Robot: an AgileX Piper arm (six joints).
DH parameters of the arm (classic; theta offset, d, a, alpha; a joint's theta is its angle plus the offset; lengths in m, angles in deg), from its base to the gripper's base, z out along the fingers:
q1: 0 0.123 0 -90
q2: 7.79 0 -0.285 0
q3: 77.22 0 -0.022 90
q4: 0 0.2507 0 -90
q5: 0 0 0 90
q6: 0 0.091 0 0
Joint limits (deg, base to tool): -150..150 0..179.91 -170..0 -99.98..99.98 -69.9..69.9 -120..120
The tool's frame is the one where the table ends.
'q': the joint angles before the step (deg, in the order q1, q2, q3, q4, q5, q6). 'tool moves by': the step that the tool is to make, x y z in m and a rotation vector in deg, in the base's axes. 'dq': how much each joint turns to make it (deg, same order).
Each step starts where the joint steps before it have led.
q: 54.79, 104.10, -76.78, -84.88, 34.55, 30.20
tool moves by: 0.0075, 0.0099, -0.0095, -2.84, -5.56, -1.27
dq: 0.67, 3.57, -1.35, -9.08, 4.22, 5.19
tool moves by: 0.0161, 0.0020, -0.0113, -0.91, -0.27, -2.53
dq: -1.37, 3.40, -2.52, -0.43, 1.38, 0.31
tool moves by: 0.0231, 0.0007, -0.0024, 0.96, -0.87, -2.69
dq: -2.24, 3.49, -4.66, -0.01, 0.46, 0.13
